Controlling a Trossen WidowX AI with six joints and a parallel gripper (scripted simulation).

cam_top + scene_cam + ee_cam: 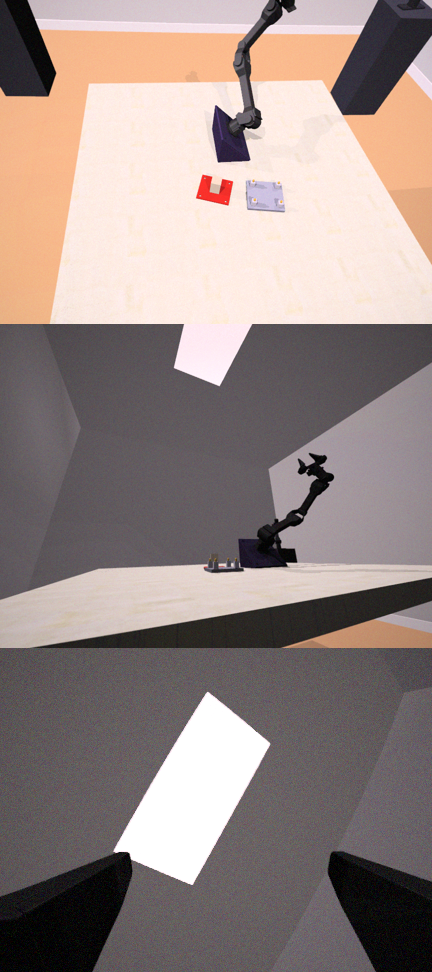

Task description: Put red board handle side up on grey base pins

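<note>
Now: gripper tip 550 mm short of the red board, 260 mm to the left of it and 640 mm above it. Round my gripper tip: grey base 590 mm ahead, 60 mm to the right, 660 mm below.
</note>
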